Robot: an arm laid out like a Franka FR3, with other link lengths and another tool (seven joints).
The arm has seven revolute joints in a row. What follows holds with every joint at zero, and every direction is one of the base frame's.
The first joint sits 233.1 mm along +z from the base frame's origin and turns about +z.
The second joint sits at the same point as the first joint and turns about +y.
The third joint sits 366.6 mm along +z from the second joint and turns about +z.
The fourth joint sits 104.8 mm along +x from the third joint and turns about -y.
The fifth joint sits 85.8 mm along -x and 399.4 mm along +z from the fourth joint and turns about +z.
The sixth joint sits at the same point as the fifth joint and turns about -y.
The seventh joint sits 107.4 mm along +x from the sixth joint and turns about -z.
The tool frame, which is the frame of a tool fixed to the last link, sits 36 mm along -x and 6 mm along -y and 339.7 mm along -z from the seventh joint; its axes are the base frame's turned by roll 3.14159, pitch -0.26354 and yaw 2.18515 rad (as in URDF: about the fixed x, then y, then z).
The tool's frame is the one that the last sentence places.
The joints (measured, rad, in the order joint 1, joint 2, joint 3, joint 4, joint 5, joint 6, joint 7), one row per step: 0.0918, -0.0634, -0.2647, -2.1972, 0.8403, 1.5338, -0.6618; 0.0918, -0.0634, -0.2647, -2.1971, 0.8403, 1.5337, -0.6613; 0.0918, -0.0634, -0.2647, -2.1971, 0.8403, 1.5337, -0.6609; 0.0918, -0.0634, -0.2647, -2.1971, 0.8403, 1.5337, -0.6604; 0.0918, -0.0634, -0.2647, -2.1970, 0.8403, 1.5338, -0.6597; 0.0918, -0.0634, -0.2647, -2.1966, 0.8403, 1.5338, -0.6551; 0.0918, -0.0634, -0.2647, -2.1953, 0.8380, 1.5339, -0.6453; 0.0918, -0.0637, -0.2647, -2.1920, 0.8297, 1.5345, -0.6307; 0.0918, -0.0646, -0.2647, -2.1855, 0.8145, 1.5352, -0.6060; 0.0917, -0.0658, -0.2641, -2.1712, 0.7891, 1.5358, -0.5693; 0.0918, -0.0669, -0.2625, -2.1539, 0.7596, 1.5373, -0.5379; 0.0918, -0.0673, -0.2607, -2.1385, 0.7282, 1.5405, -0.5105; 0.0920, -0.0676, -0.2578, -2.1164, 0.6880, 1.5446, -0.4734; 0.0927, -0.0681, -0.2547, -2.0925, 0.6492, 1.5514, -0.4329
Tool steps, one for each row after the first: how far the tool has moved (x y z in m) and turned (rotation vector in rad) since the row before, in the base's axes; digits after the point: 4 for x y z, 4 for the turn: 0.0000, 0.0000, 0.0001, -0.0001, 0.0004, -0.0002; 0.0000, 0.0000, 0.0000, -0.0001, 0.0003, -0.0002; 0.0000, 0.0000, 0.0000, -0.0001, 0.0004, -0.0003; 0.0001, 0.0000, 0.0000, -0.0002, 0.0004, -0.0004; 0.0001, 0.0001, 0.0003, -0.0012, 0.0033, -0.0024; 0.0001, -0.0004, 0.0002, -0.0047, 0.0069, -0.0041; -0.0001, -0.0019, -0.0002, -0.0115, 0.0090, -0.0039; 0.0000, -0.0035, 0.0000, -0.0205, 0.0141, -0.0060; 0.0012, -0.0060, 0.0009, -0.0336, 0.0166, -0.0077; 0.0020, -0.0070, 0.0009, -0.0371, 0.0090, -0.0031; 0.0018, -0.0077, -0.0005, -0.0384, 0.0070, -0.0019; 0.0034, -0.0099, 0.0004, -0.0505, 0.0072, -0.0047; 0.0054, -0.0097, 0.0015, -0.0518, 0.0041, -0.0105
